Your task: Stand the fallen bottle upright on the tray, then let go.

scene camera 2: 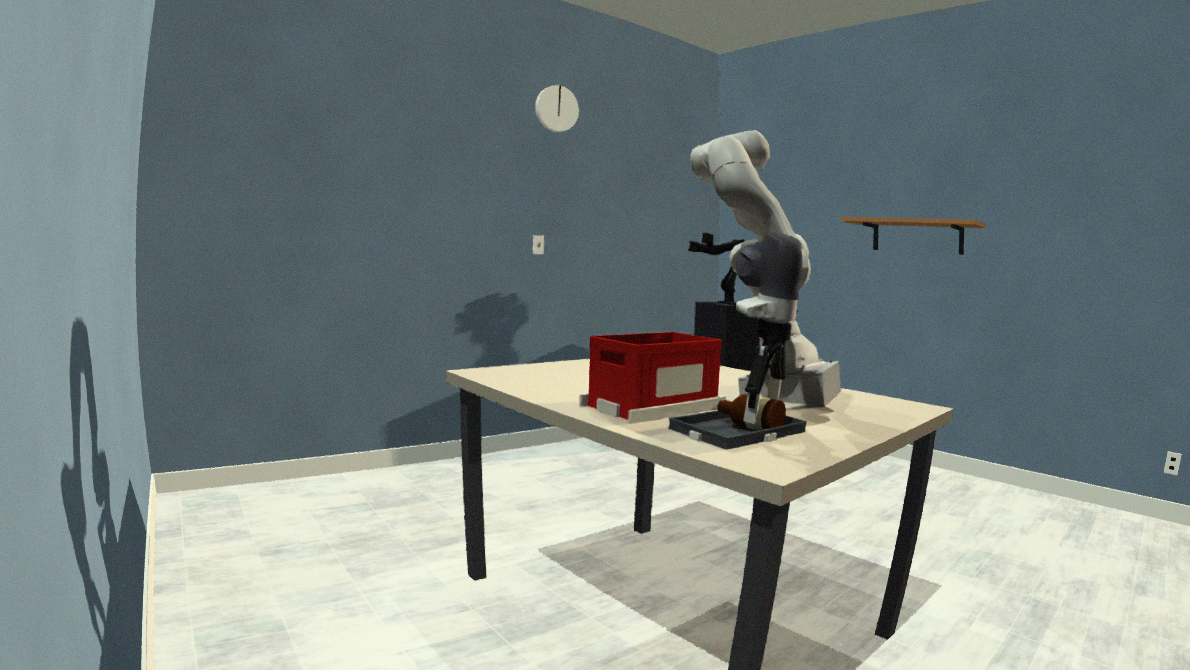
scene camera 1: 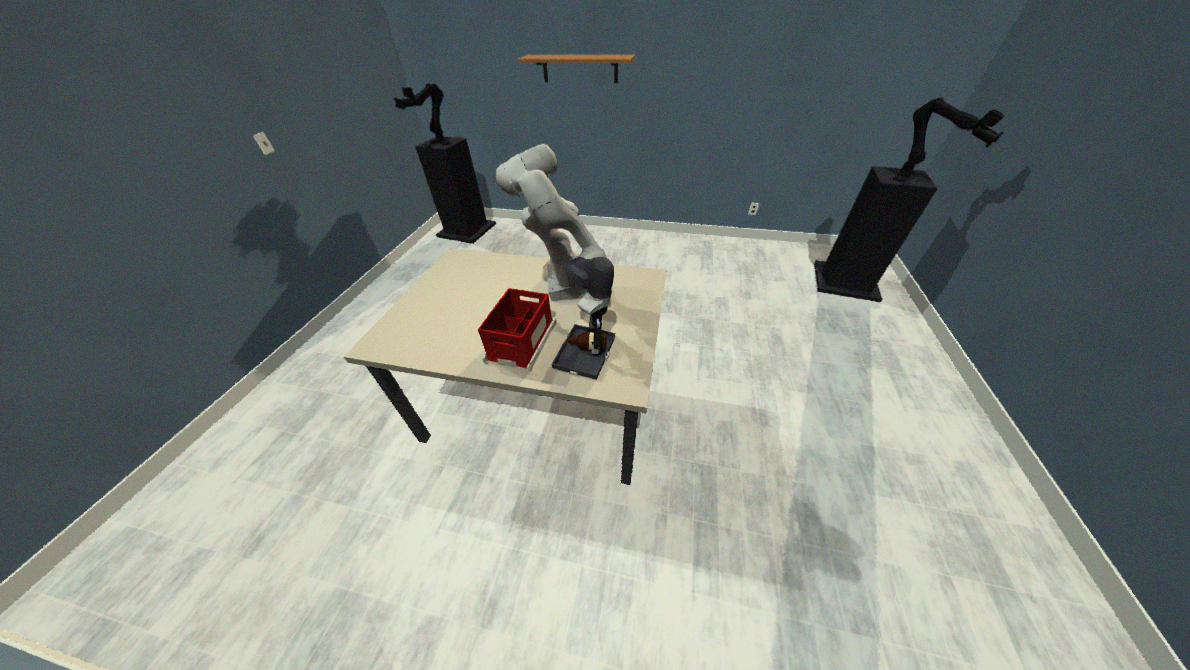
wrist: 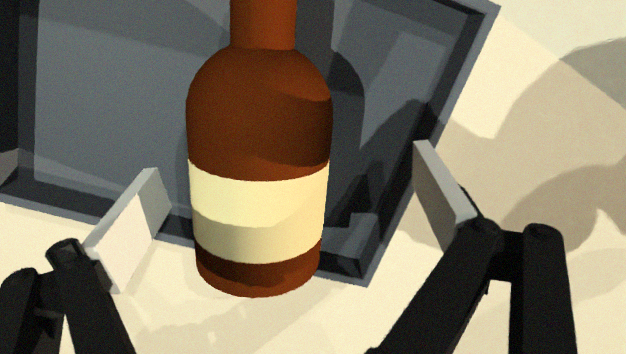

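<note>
The brown bottle [scene camera 1: 576, 339] [scene camera 2: 774, 412] [wrist: 260, 120] with a cream label lies on its side on the dark tray [scene camera 1: 577, 363] [scene camera 2: 702, 426] [wrist: 100, 100], its neck pointing toward the red crate. In the wrist view its base end reaches over the tray's near rim. My gripper [scene camera 1: 595, 337] [scene camera 2: 762, 403] [wrist: 285, 175] is open and low over the tray, with one finger on each side of the bottle's body. In the wrist view gaps show between both finger pads and the bottle. The mouth of the bottle is cut off there.
A red crate [scene camera 1: 514, 342] [scene camera 2: 616, 378] with dividers stands beside the tray, with pale low strips [scene camera 2: 674, 408] along its base. Both stand on the light wooden table [scene camera 1: 433, 324] [scene camera 2: 516, 384]. The tray lies near the table's front edge. Two black pedestals [scene camera 1: 453, 187] [scene camera 1: 876, 228] with arms stand beyond the table.
</note>
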